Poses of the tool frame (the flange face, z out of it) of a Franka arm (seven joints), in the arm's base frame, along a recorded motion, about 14 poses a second.
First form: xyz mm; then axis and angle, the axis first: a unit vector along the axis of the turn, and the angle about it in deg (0 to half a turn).
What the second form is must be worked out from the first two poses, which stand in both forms.
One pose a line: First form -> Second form
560, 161, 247, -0.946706, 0.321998, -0.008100, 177.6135 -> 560, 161, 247, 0.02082, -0.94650, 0.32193, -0.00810
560, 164, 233, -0.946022, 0.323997, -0.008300, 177.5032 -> 560, 164, 233, 0.02179, -0.94580, 0.32392, -0.00830
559, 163, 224, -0.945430, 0.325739, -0.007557, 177.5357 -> 559, 163, 224, 0.02150, -0.94521, 0.32566, -0.00756
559, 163, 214, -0.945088, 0.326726, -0.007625, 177.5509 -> 559, 163, 214, 0.02137, -0.94487, 0.32665, -0.00762
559, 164, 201, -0.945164, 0.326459, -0.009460, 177.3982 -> 559, 164, 201, 0.02270, -0.94492, 0.32637, -0.00946
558, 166, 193, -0.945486, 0.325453, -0.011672, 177.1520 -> 558, 166, 193, 0.02485, -0.94519, 0.32535, -0.01167
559, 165, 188, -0.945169, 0.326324, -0.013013, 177.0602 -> 559, 165, 188, 0.02565, -0.94486, 0.32622, -0.01301
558, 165, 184, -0.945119, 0.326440, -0.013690, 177.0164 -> 558, 165, 184, 0.02603, -0.94480, 0.32633, -0.01369
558, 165, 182, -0.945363, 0.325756, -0.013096, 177.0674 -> 558, 165, 182, 0.02559, -0.94505, 0.32565, -0.01309
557, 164, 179, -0.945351, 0.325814, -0.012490, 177.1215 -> 557, 164, 179, 0.02512, -0.94505, 0.32571, -0.01249
